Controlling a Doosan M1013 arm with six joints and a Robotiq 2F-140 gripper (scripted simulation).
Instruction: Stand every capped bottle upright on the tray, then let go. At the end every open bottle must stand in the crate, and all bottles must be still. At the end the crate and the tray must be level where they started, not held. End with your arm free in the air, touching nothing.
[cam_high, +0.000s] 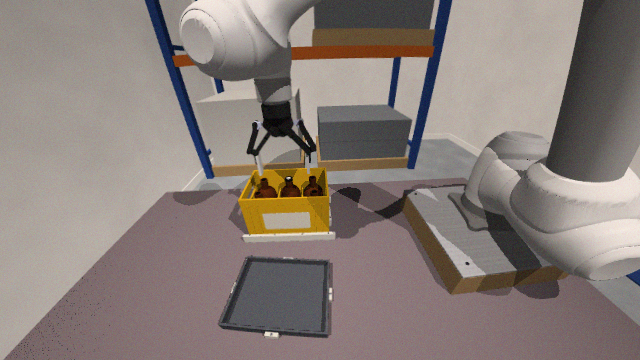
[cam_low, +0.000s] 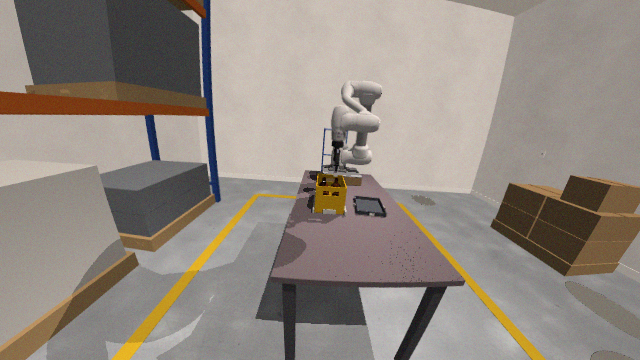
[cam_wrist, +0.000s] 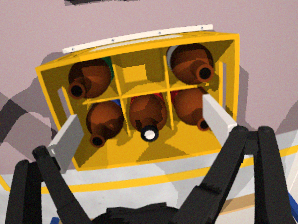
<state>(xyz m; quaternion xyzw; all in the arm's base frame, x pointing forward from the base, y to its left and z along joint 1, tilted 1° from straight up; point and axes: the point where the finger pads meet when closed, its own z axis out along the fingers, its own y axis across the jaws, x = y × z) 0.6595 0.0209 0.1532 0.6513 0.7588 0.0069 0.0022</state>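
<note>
My hand is 1 cm short of the brown capped bottle, 7 cm to the left of it and 15 cm above it. From my hand the other things lie so: yellow crate: 1 cm ahead, 2 cm to the right, 15 cm below; then dark grey tray: 3 cm behind, 26 cm to the left, 22 cm below.
</note>
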